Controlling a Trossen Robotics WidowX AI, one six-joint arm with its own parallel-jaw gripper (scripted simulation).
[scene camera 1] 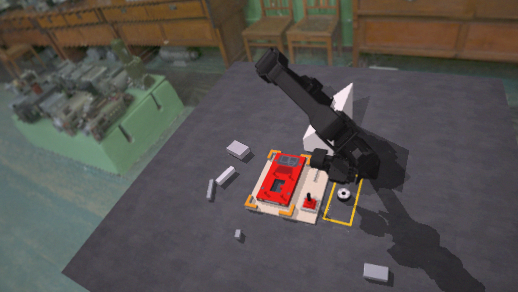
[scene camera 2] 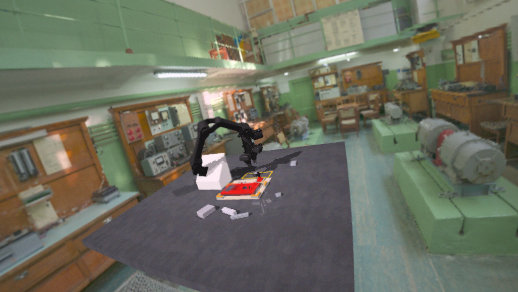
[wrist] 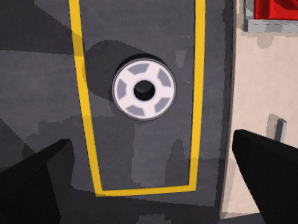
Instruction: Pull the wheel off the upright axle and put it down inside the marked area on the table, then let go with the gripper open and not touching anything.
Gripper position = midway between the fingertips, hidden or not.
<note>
My gripper (scene camera 1: 344, 181) is open, holding nothing.
My gripper is seen too in the wrist view (wrist: 154, 144).
</note>
